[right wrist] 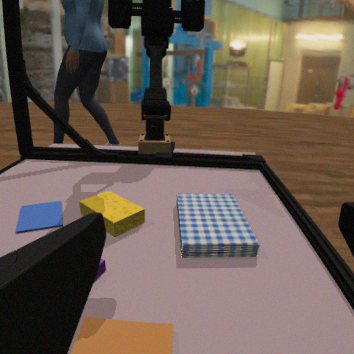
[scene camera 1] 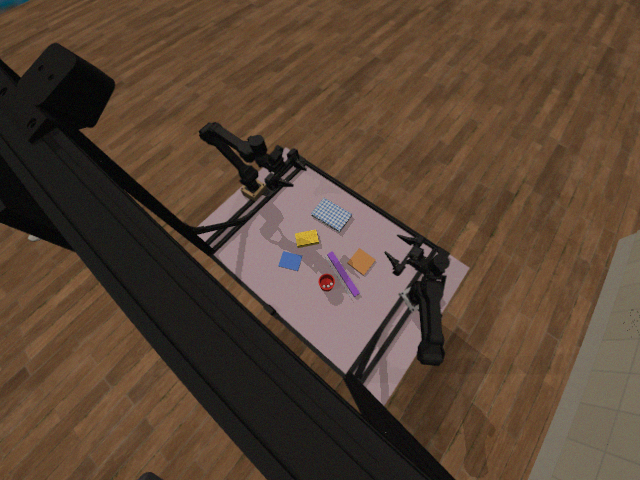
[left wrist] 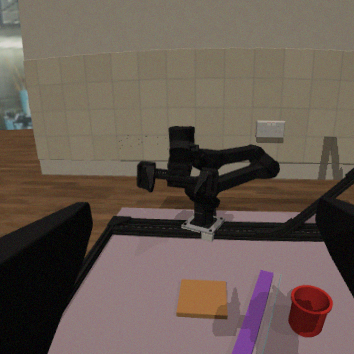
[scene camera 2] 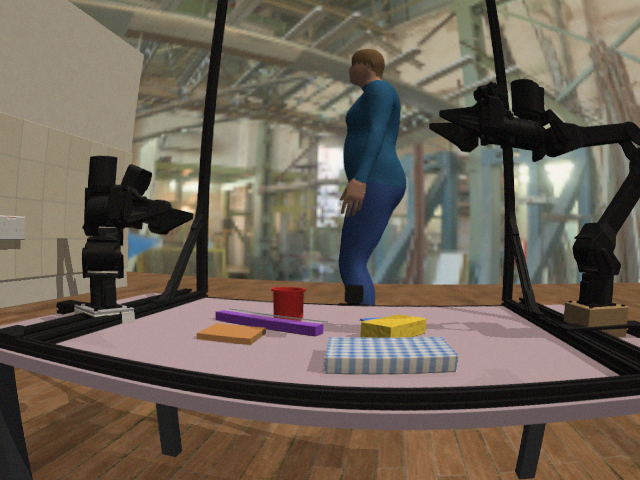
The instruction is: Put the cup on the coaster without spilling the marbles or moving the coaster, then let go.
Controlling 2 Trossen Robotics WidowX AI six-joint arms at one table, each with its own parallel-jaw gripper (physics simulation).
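Places are measured from the left arm's base along level axes (x back, y right, z up), in centimetres.
Where they show: left gripper, fingertip midpoint: [scene camera 1: 300, 177] [left wrist: 205, 211] [scene camera 2: 434, 120]; right gripper, fingertip midpoint: [right wrist: 222, 219] [scene camera 1: 391, 243] [left wrist: 171, 192] [scene camera 2: 182, 212]; left arm's base at its link origin: [right wrist: 154, 137] [scene camera 1: 252, 186] [scene camera 2: 596, 304]; right arm's base at its link origin: [scene camera 1: 415, 297] [left wrist: 203, 221] [scene camera 2: 103, 306].
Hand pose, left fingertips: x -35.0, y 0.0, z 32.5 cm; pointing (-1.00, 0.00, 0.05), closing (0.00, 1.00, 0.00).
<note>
Each offset is from my left fingertips to the top centre of the thing. "spot": to the spot under its first point.
A red cup @(dy +22.1, dx -26.6, dz -31.5 cm) [scene camera 1: 325, 279] [scene camera 2: 288, 303] [left wrist: 306, 321] stands upright on the pink table, with several pale marbles @(dy +22.4, dx -27.7, dz -36.0 cm) [scene camera 1: 327, 285] inside. A thin blue square @(spot: dy +21.6, dx -5.0, dz -38.0 cm) [scene camera 1: 290, 260] [scene camera 2: 368, 318] [right wrist: 44, 217] and a thicker orange square @(spot: dy +3.3, dx -34.6, dz -37.3 cm) [scene camera 1: 361, 261] [scene camera 2: 230, 333] [left wrist: 202, 298] [right wrist: 127, 337] lie flat, both apart from the cup; which one is the coaster is not certain. My left gripper [scene camera 1: 298, 176] [scene camera 2: 435, 120] is open and empty, high above the table's far-left side in scene camera 1. My right gripper [scene camera 1: 391, 244] [right wrist: 222, 219] is open and empty, raised above the table beyond the orange square.
A purple bar @(dy +14.1, dx -29.7, dz -36.3 cm) [scene camera 1: 342, 273] [scene camera 2: 268, 323] [left wrist: 254, 315] lies between cup and orange square, with a thin clear strip @(spot: dy +15.9, dx -28.4, dz -36.3 cm) [left wrist: 271, 312] beside it. A yellow sponge @(dy +7.9, dx -5.6, dz -35.3 cm) [scene camera 1: 307, 238] [scene camera 2: 395, 326] [right wrist: 115, 212] and a checked cloth stack @(dy -10.6, dx -8.5, dz -35.8 cm) [scene camera 1: 331, 214] [scene camera 2: 390, 355] [right wrist: 215, 222] lie nearby. Black rails edge the table.
</note>
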